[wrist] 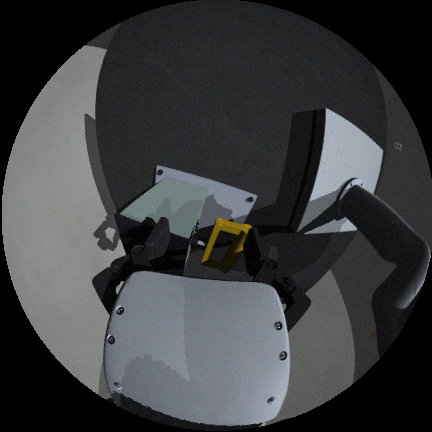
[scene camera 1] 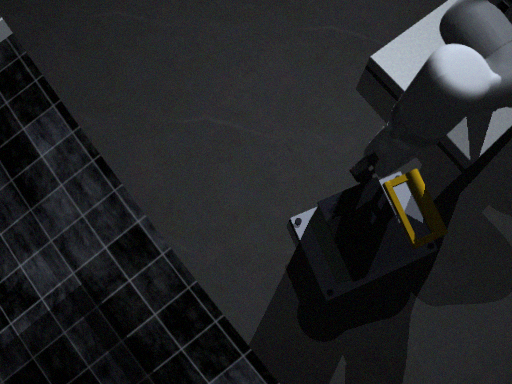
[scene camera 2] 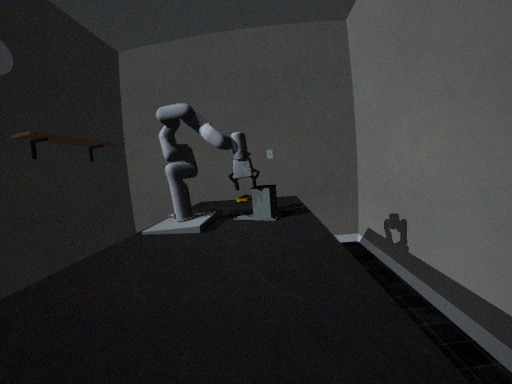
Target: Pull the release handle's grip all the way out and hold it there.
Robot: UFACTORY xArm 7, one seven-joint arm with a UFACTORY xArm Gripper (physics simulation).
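The yellow release handle (scene camera 1: pixel 434 215) (scene camera 2: pixel 243 198) (wrist: pixel 233 224) is a rectangular frame on the side of a grey-green box (scene camera 2: pixel 262 202) (wrist: pixel 170 202) that faces the robot's base. The box stands on a pale plate with bolts (scene camera 1: pixel 303 220) (wrist: pixel 230 200). My gripper (scene camera 2: pixel 245 187) (wrist: pixel 207 232) is open and empty, pointing down, with its fingertips a little above the handle in scene camera 2. In the wrist view one finger overlaps the box and the other appears close beside the handle's outer grip; whether it touches is unclear. The handle's link to the box is mostly in shadow.
The robot's pale base block (scene camera 1: pixel 410 50) (scene camera 2: pixel 185 226) (wrist: pixel 345 150) stands on the same dark table (scene camera 1: pixel 200 150) (scene camera 2: pixel 225 300), on the handle's side of the box. A wooden shelf (scene camera 2: pixel 60 140) is on the left wall. The table's edge borders a tiled floor (scene camera 1: pixel 75 250).
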